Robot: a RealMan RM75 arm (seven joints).
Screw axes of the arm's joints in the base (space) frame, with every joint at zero. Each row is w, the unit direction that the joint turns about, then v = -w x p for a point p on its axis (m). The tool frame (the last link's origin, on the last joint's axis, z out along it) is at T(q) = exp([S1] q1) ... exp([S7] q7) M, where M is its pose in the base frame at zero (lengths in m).
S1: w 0 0 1 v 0.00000 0.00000 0.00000
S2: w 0 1 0 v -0.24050 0.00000 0.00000
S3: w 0 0 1 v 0.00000 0.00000 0.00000
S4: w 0 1 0 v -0.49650 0.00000 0.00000
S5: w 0 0 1 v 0.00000 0.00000 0.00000
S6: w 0 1 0 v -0.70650 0.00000 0.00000
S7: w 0 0 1 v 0.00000 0.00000 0.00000
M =
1 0 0 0.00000
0 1 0 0.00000
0 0 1 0.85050
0 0 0 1
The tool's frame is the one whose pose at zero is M.
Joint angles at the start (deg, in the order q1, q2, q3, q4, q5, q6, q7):
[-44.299, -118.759, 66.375, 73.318, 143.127, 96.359, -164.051]
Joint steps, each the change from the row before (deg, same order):
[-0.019, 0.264, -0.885, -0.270, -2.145, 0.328, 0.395]
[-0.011, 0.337, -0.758, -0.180, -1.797, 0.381, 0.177]
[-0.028, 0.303, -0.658, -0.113, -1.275, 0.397, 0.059]
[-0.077, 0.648, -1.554, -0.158, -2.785, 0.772, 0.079]
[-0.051, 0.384, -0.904, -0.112, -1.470, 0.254, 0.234]
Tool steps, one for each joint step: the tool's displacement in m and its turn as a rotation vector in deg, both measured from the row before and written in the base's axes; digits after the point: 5 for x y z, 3 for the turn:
[0.00260, -0.00035, 0.00180, -0.459, -2.211, -0.099]
[0.00197, -0.00019, 0.00252, -0.304, -1.788, 0.031]
[0.00127, -0.00006, 0.00261, -0.182, -1.282, 0.115]
[0.00328, 0.00028, 0.00643, -0.151, -2.919, 0.159]
[0.00170, 0.00072, 0.00403, 0.128, -1.573, -0.128]

